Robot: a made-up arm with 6 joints. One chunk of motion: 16 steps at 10 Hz.
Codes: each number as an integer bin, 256 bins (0 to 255) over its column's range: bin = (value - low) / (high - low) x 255, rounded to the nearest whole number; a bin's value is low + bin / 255 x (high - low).
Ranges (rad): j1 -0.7..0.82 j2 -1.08..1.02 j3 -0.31..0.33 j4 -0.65..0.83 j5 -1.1..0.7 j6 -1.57..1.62
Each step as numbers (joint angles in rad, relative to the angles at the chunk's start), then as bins.
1 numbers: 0.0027 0.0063 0.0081 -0.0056 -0.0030 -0.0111
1 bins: 118 132 127 111 155 125
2 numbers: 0.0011 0.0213 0.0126 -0.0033 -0.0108 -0.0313
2 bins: 118 134 129 111 154 123
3 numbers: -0.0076 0.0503 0.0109 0.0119 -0.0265 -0.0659
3 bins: 116 137 128 114 152 120
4 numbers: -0.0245 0.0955 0.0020 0.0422 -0.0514 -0.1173
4 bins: 113 143 124 119 149 116
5 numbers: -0.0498 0.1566 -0.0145 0.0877 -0.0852 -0.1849
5 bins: 109 150 118 127 144 111
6 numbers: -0.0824 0.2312 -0.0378 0.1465 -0.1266 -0.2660
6 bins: 104 159 108 137 138 104
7 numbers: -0.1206 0.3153 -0.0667 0.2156 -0.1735 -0.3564
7 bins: 97 169 97 149 131 97
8 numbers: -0.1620 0.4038 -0.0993 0.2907 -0.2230 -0.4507
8 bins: 90 180 84 162 124 89
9 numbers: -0.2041 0.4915 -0.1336 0.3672 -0.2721 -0.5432
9 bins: 83 191 70 175 117 82
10 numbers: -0.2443 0.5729 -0.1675 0.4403 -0.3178 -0.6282
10 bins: 76 201 57 188 111 75
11 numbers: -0.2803 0.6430 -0.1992 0.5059 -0.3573 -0.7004
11 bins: 70 209 44 199 105 70
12 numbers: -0.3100 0.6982 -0.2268 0.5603 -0.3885 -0.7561
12 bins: 65 216 33 209 101 65
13 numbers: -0.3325 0.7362 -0.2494 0.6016 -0.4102 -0.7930
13 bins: 62 221 24 216 98 62
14 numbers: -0.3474 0.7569 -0.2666 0.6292 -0.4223 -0.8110
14 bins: 59 223 17 220 96 61
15 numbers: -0.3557 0.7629 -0.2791 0.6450 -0.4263 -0.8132
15 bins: 58 224 12 223 95 60
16 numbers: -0.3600 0.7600 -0.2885 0.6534 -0.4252 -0.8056
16 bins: 57 223 9 225 96 61
